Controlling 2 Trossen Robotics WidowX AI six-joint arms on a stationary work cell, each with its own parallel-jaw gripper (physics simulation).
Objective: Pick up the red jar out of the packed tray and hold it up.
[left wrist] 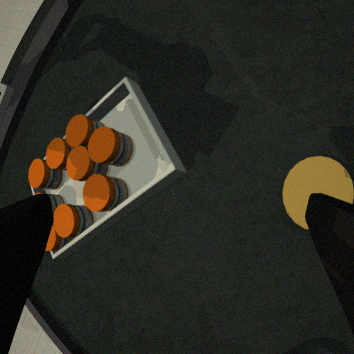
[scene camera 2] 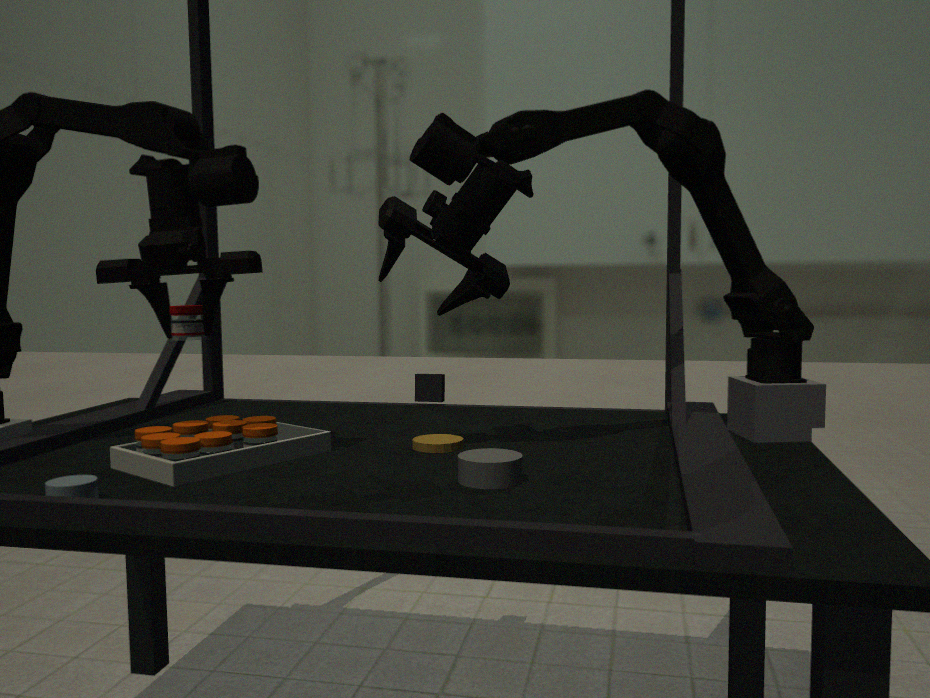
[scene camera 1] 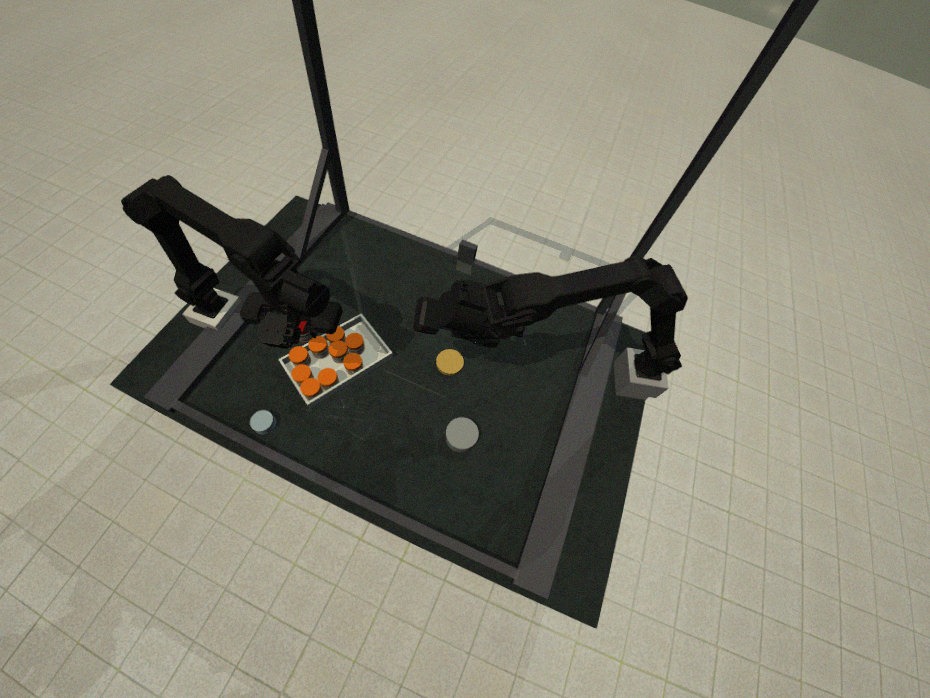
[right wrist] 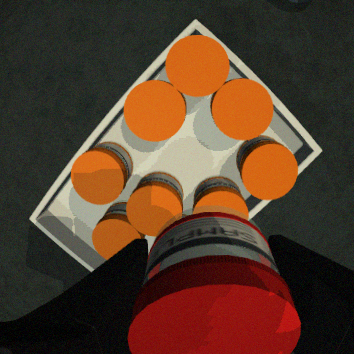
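Pixels of known places: left gripper, fingertip midpoint: [left wrist: 181, 207] [scene camera 2: 409, 297] [scene camera 1: 437, 325]; right gripper, fingertip midpoint: [scene camera 2: 188, 337] [scene camera 1: 305, 335] [right wrist: 208, 249]; left arm's base, origin of the base link: [scene camera 2: 775, 380] [scene camera 1: 647, 367]; right arm's base, origin of the base link: [scene camera 1: 210, 305].
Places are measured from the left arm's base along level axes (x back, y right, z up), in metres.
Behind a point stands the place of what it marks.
The red jar [scene camera 1: 302, 326] @[y -0.114, x -0.797, z 0.122 m] [scene camera 2: 187, 320] @[y -0.127, x -0.798, z 0.104 m] [right wrist: 215, 305] @[y -0.122, x -0.802, z 0.121 m] has a red lid and a grey label band. My right gripper [scene camera 2: 187, 330] @[y -0.112, x -0.802, z 0.083 m] [right wrist: 208, 249] @[y -0.112, x -0.802, z 0.083 m] is shut on it and holds it upright, high above the white tray [scene camera 1: 379, 339] @[y -0.016, x -0.677, z -0.054 m] [scene camera 2: 251, 458] @[y -0.141, x -0.724, z -0.067 m] [left wrist: 156, 120] @[y 0.004, x -0.690, z -0.074 m] [right wrist: 50, 197] @[y -0.070, x -0.666, z -0.054 m]. The tray holds several orange-lidded jars [scene camera 1: 338, 348] @[y -0.070, x -0.763, z -0.035 m] [scene camera 2: 214, 439] @[y -0.168, x -0.761, z -0.036 m] [left wrist: 80, 163] @[y -0.070, x -0.758, z -0.035 m] [right wrist: 154, 210] @[y -0.071, x -0.766, z -0.035 m]. My left gripper [scene camera 2: 409, 296] @[y -0.062, x -0.527, z 0.128 m] [left wrist: 181, 207] @[y -0.062, x -0.527, z 0.128 m] is open and empty, high above the table at the right of the tray. In scene camera 1 its fingertips are hidden under its own body.
A yellow disc [scene camera 1: 449, 361] @[y -0.037, x -0.492, z -0.069 m] [scene camera 2: 437, 443] @[y -0.063, x -0.492, z -0.069 m] [left wrist: 312, 175] @[y -0.022, x -0.500, z -0.069 m] lies to the right of the tray. A grey cylinder [scene camera 1: 461, 433] @[y -0.225, x -0.438, z -0.051 m] [scene camera 2: 489, 468] @[y -0.260, x -0.440, z -0.057 m] stands nearer the front edge. A pale blue round thing [scene camera 1: 262, 421] @[y -0.272, x -0.883, z -0.057 m] [scene camera 2: 71, 486] @[y -0.293, x -0.877, z -0.057 m] is at the front left. Dark frame posts [scene camera 1: 319, 97] @[y 0.420, x -0.904, z 0.294 m] [scene camera 2: 676, 187] @[y 0.188, x -0.089, z 0.295 m] rise behind.
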